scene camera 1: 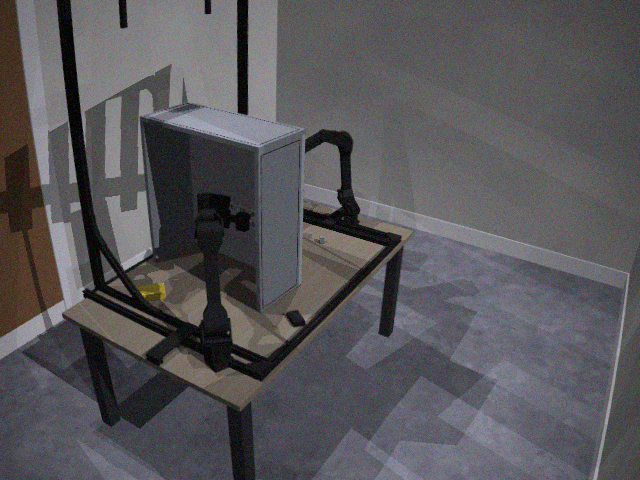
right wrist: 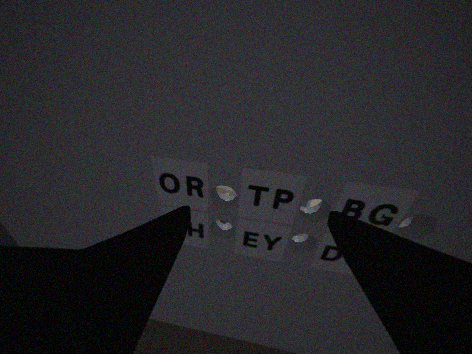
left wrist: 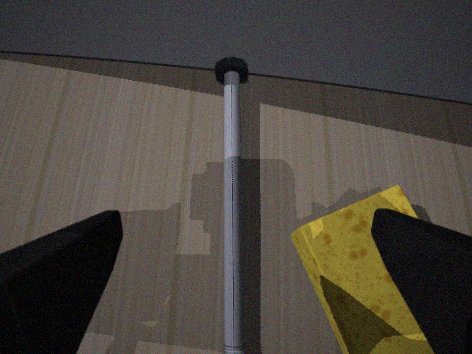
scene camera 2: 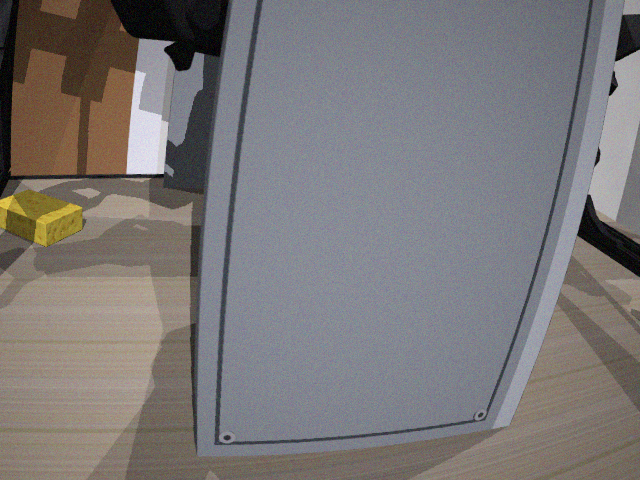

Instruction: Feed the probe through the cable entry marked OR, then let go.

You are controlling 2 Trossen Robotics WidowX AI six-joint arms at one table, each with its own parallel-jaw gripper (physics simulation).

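Places are measured from the left arm's base along level axes (x left, y ahead, z down), in metres.
Pixels of known places: left gripper, fingertip midpoint: (right wrist: pixel 226 192) (left wrist: pixel 249 222); right gripper, fingertip midpoint: (scene camera 1: pixel 239 213) (right wrist: pixel 258 214); left arm's base, link origin: (scene camera 1: pixel 350 223); right arm's base, link origin: (scene camera 1: pixel 218 357).
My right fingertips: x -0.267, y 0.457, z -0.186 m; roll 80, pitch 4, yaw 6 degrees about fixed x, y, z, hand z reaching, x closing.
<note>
For each thing: its top centre in the pictures, then the offset to it from my right fingertips. "spot": a spot on its surface instead.
- probe, top centre: (left wrist: pixel 233 196) dz +0.179, dx -0.012, dy -0.142 m
- label, surface spot: (right wrist: pixel 181 185) spot: dz -0.010, dx -0.052, dy -0.018 m
- entry hole, surface spot: (right wrist: pixel 226 195) spot: dz +0.005, dx -0.020, dy -0.028 m
- tall grey cabinet, top centre: (scene camera 1: pixel 218 121) dz -0.360, dx -0.022, dy +0.087 m
- yellow sponge, top centre: (scene camera 2: pixel 36 204) (scene camera 1: pixel 150 289) dz +0.178, dx -0.174, dy +0.332 m
- yellow block, top centre: (left wrist: pixel 397 293) dz +0.174, dx -0.100, dy -0.210 m
- small black object, top centre: (scene camera 1: pixel 295 316) dz +0.189, dx +0.330, dy +0.242 m
In the left wrist view the probe (left wrist: pixel 231 200) is a long light-grey rod with a black head, lying on the wooden table. Its head is by the foot of the grey panel and its near end runs off the bottom. My left gripper (left wrist: pixel 249 222) is open above it, one finger on each side, holding nothing. The OR label (right wrist: pixel 181 185) shows in the right wrist view, with an entry hole (right wrist: pixel 226 193) to its right. My right gripper (right wrist: pixel 258 214) is open and empty in front of the labels. The probe is hidden in both scene views.
The tall grey cabinet (scene camera 1: pixel 279 227) (scene camera 2: pixel 392 232) stands between the arms. A yellow sponge (scene camera 1: pixel 155 291) (scene camera 2: pixel 43 217) lies on the table. A yellow block (left wrist: pixel 357 270) lies right of the probe, partly behind a finger. A small black object (scene camera 1: pixel 295 317) lies near the front edge.
</note>
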